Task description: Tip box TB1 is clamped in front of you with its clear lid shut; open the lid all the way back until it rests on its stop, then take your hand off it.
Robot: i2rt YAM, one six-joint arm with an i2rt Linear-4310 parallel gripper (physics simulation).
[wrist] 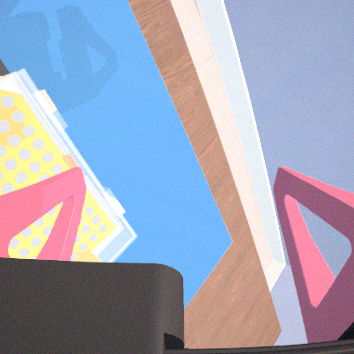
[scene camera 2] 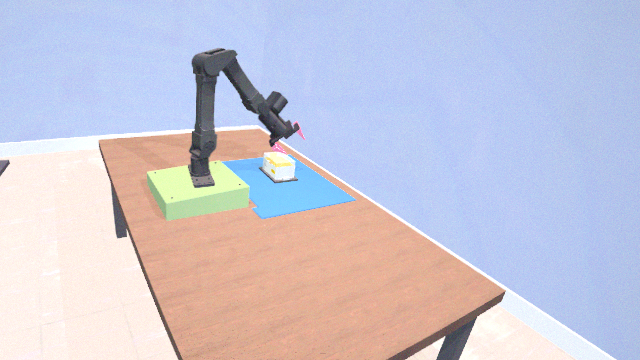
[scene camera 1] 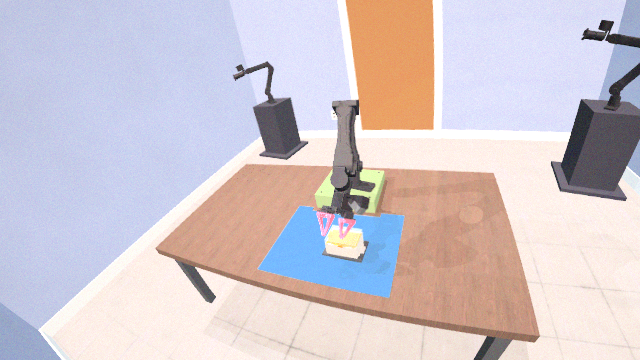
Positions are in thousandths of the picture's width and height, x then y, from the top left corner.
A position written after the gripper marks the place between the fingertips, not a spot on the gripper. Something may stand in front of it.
The gripper (scene camera 1: 520,660) is open, holding nothing. Further things: a yellow dotted lid (wrist: 120,417).
The gripper shows as well in the wrist view (wrist: 507,501).
